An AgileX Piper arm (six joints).
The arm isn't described. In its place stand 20 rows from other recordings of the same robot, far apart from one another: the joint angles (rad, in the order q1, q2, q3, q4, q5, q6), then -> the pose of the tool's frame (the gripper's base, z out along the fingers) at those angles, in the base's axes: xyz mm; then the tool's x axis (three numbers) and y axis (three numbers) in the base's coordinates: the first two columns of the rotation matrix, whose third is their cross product.
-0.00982, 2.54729, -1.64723, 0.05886, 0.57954, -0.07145 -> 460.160 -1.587 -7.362 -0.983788 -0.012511 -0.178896 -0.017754 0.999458 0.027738
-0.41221, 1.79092, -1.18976, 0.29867, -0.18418, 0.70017 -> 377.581 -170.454 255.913 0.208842 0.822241 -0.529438 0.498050 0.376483 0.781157
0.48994, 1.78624, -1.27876, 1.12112, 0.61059, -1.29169 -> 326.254 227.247 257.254 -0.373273 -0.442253 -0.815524 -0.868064 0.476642 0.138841
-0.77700, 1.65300, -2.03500, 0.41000, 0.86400, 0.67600 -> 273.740 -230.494 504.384 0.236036 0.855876 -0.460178 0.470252 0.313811 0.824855
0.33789, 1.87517, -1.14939, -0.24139, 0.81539, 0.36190 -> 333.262 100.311 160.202 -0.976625 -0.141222 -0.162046 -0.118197 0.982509 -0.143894
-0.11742, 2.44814, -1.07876, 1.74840, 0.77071, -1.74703 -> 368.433 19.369 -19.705 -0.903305 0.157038 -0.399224 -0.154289 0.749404 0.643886
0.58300, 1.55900, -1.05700, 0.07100, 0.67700, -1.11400 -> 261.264 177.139 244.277 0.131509 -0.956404 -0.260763 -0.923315 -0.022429 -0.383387
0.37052, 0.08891, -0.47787, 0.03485, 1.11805, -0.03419 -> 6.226 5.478 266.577 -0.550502 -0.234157 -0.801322 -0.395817 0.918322 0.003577
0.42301, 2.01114, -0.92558, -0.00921, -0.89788, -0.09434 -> 364.612 164.863 154.005 -0.049360 -0.131790 -0.990048 -0.424084 0.900229 -0.098690
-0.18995, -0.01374, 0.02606, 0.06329, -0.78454, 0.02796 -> 23.702 -8.698 267.216 0.757034 -0.071579 -0.649443 0.162685 0.983326 0.081258
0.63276, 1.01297, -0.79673, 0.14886, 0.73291, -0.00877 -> 151.177 122.063 304.157 -0.671460 -0.366482 -0.644075 -0.575354 0.805583 0.141435
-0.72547, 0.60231, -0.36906, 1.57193, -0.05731, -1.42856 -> 94.055 -90.374 286.847 -0.007110 0.196962 -0.980385 0.713129 0.688280 0.133105
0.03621, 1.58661, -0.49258, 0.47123, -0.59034, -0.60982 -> 274.902 -13.053 164.824 -0.481040 -0.218691 -0.848985 0.092308 0.950371 -0.297110
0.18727, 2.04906, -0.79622, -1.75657, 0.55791, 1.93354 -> 325.092 13.412 66.715 -0.830072 -0.031932 -0.556741 0.216968 0.901203 -0.375177
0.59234, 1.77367, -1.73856, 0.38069, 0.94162, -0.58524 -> 317.442 246.574 361.414 -0.345275 -0.630823 -0.694872 -0.869881 0.493023 -0.015343
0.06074, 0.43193, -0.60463, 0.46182, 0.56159, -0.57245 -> 80.502 26.529 339.843 -0.196311 -0.180180 -0.963845 -0.327134 0.938688 -0.108848
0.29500, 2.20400, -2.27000, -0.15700, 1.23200, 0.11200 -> 468.449 128.320 308.633 -0.853155 -0.197841 -0.482686 -0.170046 0.980225 -0.101211
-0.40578, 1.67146, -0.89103, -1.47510, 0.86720, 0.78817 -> 261.945 -187.714 214.045 -0.972510 -0.002699 -0.232844 0.202576 0.483299 -0.851695
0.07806, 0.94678, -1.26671, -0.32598, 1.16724, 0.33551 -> 153.715 -14.859 435.571 -0.629749 0.144501 -0.763241 0.275239 0.960309 -0.045289
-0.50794, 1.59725, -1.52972, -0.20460, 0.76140, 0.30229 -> 311.325 -187.901 371.027 -0.489226 0.445257 -0.749936 0.655075 0.755270 0.021081
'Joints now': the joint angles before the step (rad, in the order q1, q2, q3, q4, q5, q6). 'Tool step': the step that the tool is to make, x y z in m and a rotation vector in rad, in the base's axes. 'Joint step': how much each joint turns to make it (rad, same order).
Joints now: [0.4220 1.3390 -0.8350 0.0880 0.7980 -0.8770]
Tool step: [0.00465 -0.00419 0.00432 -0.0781 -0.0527 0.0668]
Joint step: [0.0000 0.0000 -0.0170 -0.0880 0.0020 -0.0340]
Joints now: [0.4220 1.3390 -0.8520 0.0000 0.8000 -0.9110]
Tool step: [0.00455 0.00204 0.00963 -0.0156 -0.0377 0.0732]
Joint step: [0.0000 0.0000 -0.0360 0.0000 0.0080 -0.0790]
